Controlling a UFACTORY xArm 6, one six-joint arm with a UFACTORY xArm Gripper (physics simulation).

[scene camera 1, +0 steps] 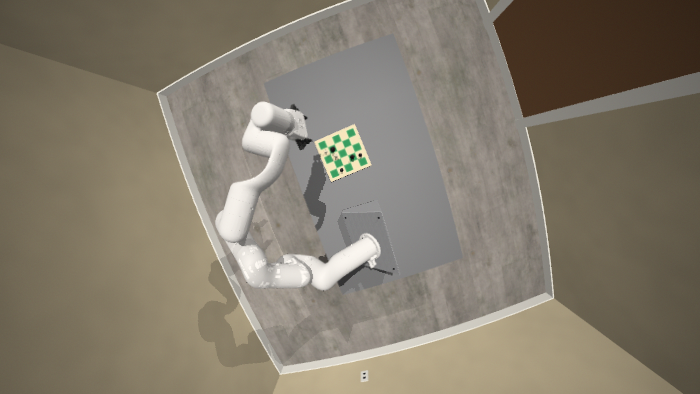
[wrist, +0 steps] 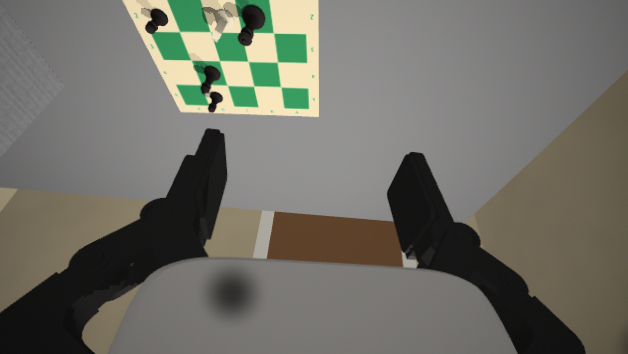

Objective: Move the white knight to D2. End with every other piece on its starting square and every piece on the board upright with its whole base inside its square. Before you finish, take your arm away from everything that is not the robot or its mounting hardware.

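Seen in the pictures: gripper, fingertip midpoint: (scene camera 1: 306, 130) (wrist: 314, 163); arm's base, link origin: (scene camera 1: 370, 245).
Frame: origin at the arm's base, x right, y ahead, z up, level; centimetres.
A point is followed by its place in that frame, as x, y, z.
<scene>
The chessboard (scene camera 1: 367, 165) {13.3, 32.8, -16.5} (wrist: 312, 75) {8.6, 53.3, -16.6} lies on the grey surface. An angular white piece, which looks like the knight (wrist: 221, 24) {0.6, 44.2, -14.1}, stands upright on C2 in the wrist view. In the scene view two small white pieces (scene camera 1: 326, 152) {-2.5, 47.1, -15.9} (scene camera 1: 335, 157) {0.5, 43.0, -16.2} show near the board's left edge; their shapes are too small to tell. Square D2 (scene camera 1: 338, 163) {0.6, 39.6, -16.6} (wrist: 186, 14) {0.5, 39.4, -16.6} is green and bare. Black pieces stand on B2 (wrist: 252, 18) {0.5, 47.4, -15.1}, E2 (wrist: 158, 18) {0.4, 36.4, -15.6}, D4 (wrist: 211, 74) {7.7, 40.1, -15.6} and D5 (wrist: 216, 97) {11.7, 39.3, -15.9}. My gripper (scene camera 1: 309, 130) {-3.1, 55.9, 7.1} (wrist: 314, 163) {-3.1, 55.9, 7.1} is open and empty, raised beyond the board's upper left side in the scene view. Row 1 is cut off in the wrist view.
The grey table surface (scene camera 1: 410, 175) {31.1, 19.5, -17.1} (wrist: 450, 75) {8.9, 71.2, -17.2} surrounds the board. The grey mounting base (scene camera 1: 362, 225) {0.5, 9.9, -0.8} stands below the board in the scene view. My white arm (scene camera 1: 237, 210) {-23.6, 37.6, 40.7} curves around the left side. Walls and a brown door (scene camera 1: 600, 50) (wrist: 335, 240) stand beyond.
</scene>
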